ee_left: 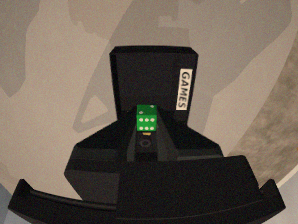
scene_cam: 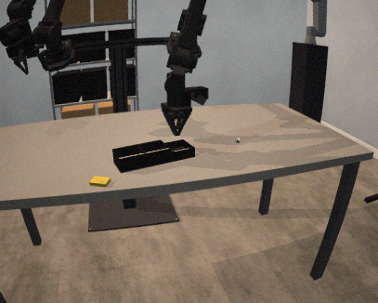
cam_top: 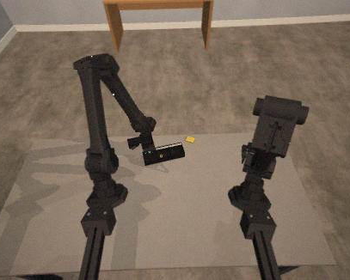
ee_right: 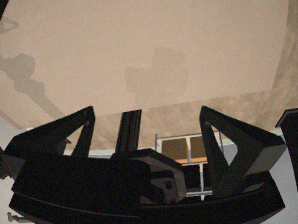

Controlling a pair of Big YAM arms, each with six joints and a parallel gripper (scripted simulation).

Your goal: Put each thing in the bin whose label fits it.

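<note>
Right now my left hand is 2 cm short of the small yellow ring, 6 cm to the left of it and 6 cm above it. The rest, counted from my left hand: small white piece 6 cm behind, 24 cm to the left, 7 cm below; small black piece 2 cm ahead, 9 cm to the right, 6 cm below; green cube right at my left hand.
</note>
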